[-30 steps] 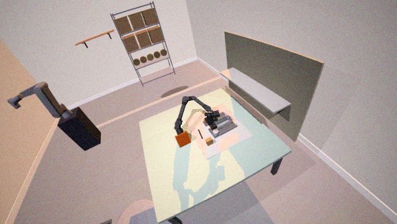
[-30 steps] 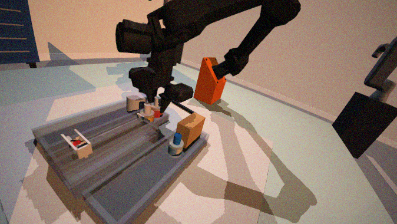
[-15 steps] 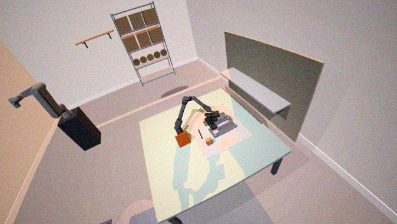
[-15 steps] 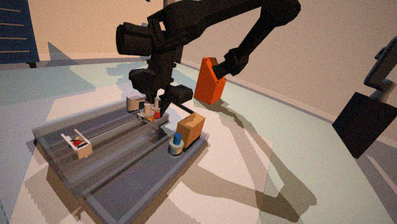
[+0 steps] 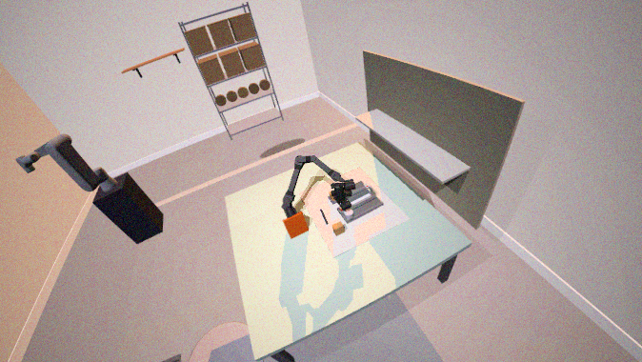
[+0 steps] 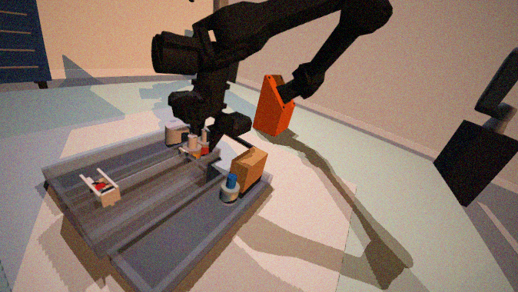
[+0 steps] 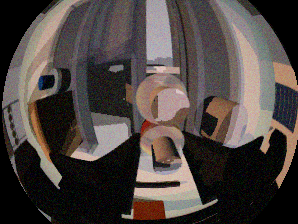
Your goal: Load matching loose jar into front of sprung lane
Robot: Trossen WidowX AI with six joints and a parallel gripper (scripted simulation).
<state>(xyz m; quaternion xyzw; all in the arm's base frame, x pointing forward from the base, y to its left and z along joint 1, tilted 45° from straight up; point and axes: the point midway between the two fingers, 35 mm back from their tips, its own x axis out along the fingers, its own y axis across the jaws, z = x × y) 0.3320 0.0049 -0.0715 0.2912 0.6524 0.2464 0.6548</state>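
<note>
My gripper tip is now 8 cm to the left of the tan cylinder. Round my gripper tip: grey lane tray: 14 cm ahead, 2 cm to the left, 1 cm below; then blue-capped jar: 12 cm to the left, 8 cm ahead; then black pen: 13 cm behind, 3 cm to the left, 2 cm below.
</note>
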